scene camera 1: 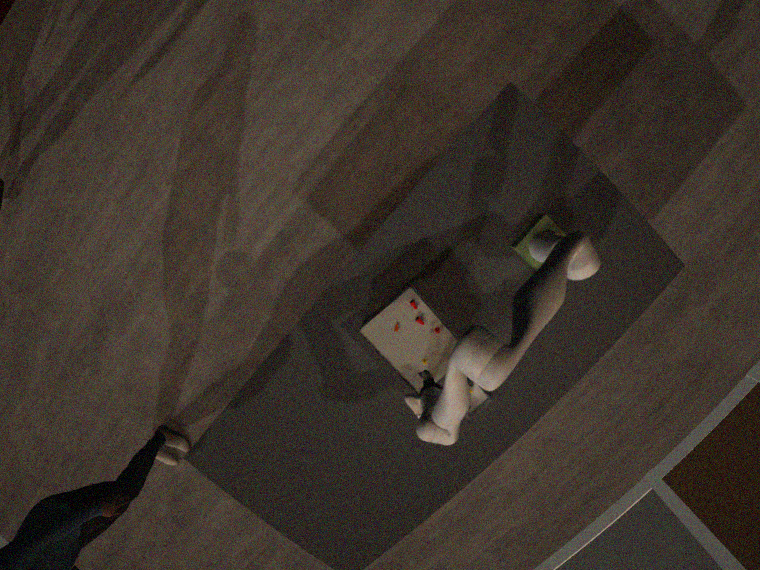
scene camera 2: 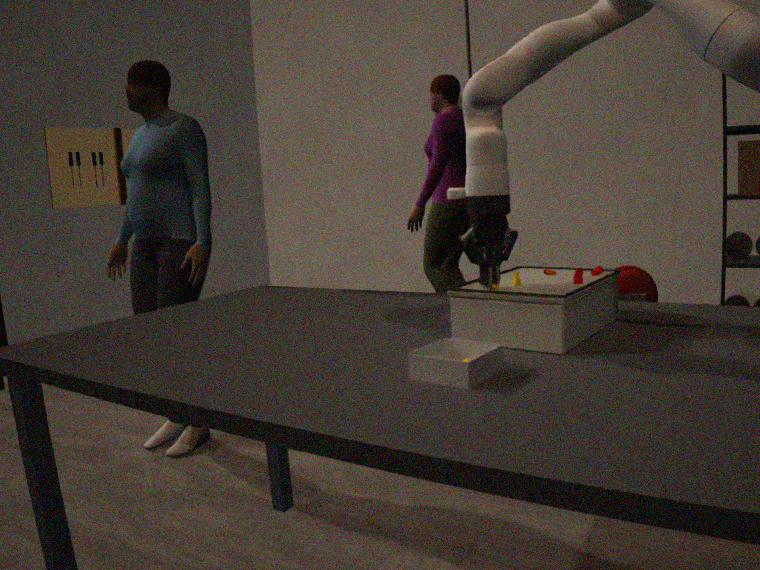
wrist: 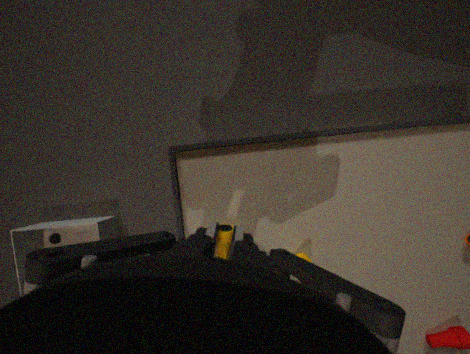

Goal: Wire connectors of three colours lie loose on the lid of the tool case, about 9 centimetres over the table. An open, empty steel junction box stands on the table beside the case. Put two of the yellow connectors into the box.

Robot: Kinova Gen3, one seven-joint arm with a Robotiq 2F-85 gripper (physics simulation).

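Seen in the pictures: gripper, fingertip midpoint: (scene camera 1: 429, 377) (scene camera 2: 490, 288) (wrist: 224, 237); arm's base at its link origin: (scene camera 1: 542, 246).
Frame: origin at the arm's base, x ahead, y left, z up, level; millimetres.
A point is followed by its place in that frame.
My gripper (scene camera 2: 491, 284) @[x 545, y 15, z 39 mm] (wrist: 224, 237) @[x 545, y 15, z 39 mm] is low over the near-left corner of the tool case's lid (scene camera 1: 399, 346) @[x 533, y -126, z 37 mm] (wrist: 400, 195) @[x 546, y -121, z 37 mm], shut on a yellow connector (scene camera 2: 494, 287) @[x 535, y 21, z 42 mm] (wrist: 223, 244) @[x 543, y 16, z 49 mm]. Whether that connector touches the lid is unclear. Another yellow connector (scene camera 1: 424, 362) @[x 514, y -38, z 60 mm] (scene camera 2: 516, 279) @[x 513, y -30, z 48 mm] (wrist: 304, 257) @[x 520, y -38, z 45 mm] stands on the lid close beside the gripper. The steel junction box (scene camera 1: 478, 403) @[x 527, y 247, z -57 mm] (scene camera 2: 437, 369) @[x 531, y 254, z -37 mm] (wrist: 75, 233) @[x 560, y 204, z -56 mm] stands on the table beside the case, partly hidden by the arm in scene camera 1. A yellow connector (scene camera 1: 470, 390) @[x 509, y 186, z -49 mm] (scene camera 2: 466, 360) @[x 519, y 182, z -43 mm] lies inside it.
Three red connectors (scene camera 1: 419, 320) @[x 427, y -140, z 52 mm] (scene camera 2: 578, 276) @[x 412, y -71, z 50 mm] (wrist: 447, 337) @[x 433, y -133, z 46 mm] and an orange connector (scene camera 1: 396, 326) @[x 490, y -178, z 44 mm] (scene camera 2: 549, 271) @[x 493, y -170, z 43 mm] (wrist: 468, 240) @[x 501, y -165, z 42 mm] lie farther along the lid. The lid has a dark raised rim. Two people (scene camera 2: 165, 177) (scene camera 2: 446, 159) stand beyond the table (scene camera 2: 276, 368) @[x 809, y 286, z -58 mm].
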